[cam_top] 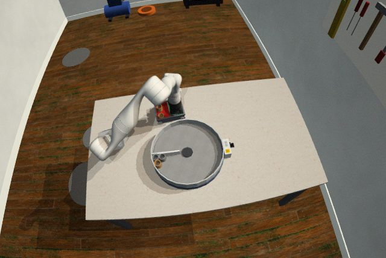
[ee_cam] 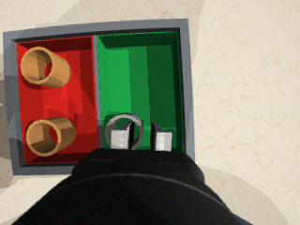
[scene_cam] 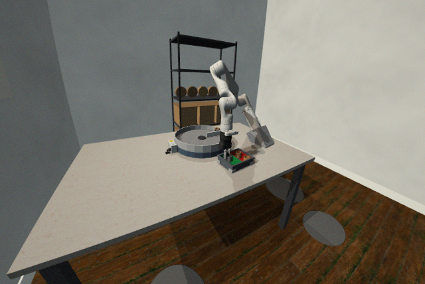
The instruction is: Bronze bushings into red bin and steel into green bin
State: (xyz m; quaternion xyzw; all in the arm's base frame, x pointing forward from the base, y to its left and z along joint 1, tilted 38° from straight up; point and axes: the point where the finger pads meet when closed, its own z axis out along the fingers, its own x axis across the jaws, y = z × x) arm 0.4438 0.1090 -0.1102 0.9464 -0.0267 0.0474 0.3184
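My gripper is now 4 cm to the right of the bin, 4 cm past it and 2 cm above it. Also, from my hand: grey turntable 31 cm to the right, 1 cm ahead, 1 cm above.
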